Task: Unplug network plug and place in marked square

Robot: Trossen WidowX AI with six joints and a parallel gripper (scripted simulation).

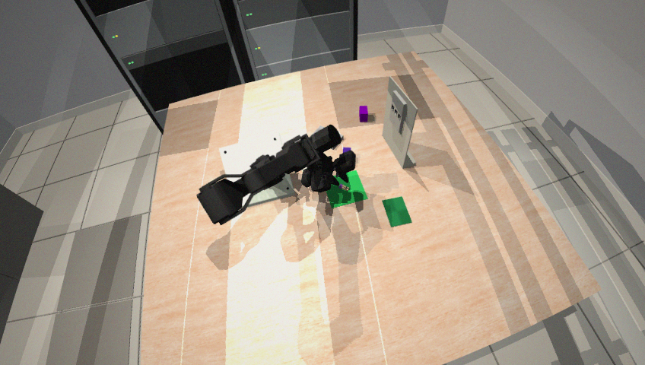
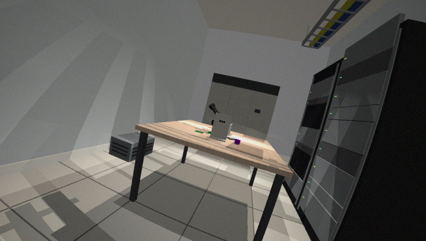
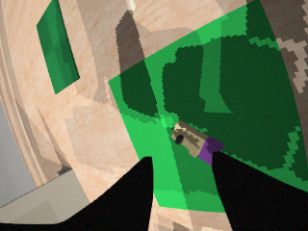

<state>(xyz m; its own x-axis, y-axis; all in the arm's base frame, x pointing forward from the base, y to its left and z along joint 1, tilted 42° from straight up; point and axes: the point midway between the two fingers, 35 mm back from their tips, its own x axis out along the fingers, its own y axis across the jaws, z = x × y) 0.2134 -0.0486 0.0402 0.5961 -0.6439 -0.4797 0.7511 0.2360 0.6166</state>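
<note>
My gripper tip is 20 mm above the network plug. The rest, counted from my gripper tip: flat grey block: 10 mm behind, 230 mm to the left, 20 mm below; upright grey panel: 210 mm ahead, 120 mm to the left, 90 mm above; green marked square: 30 mm below.
</note>
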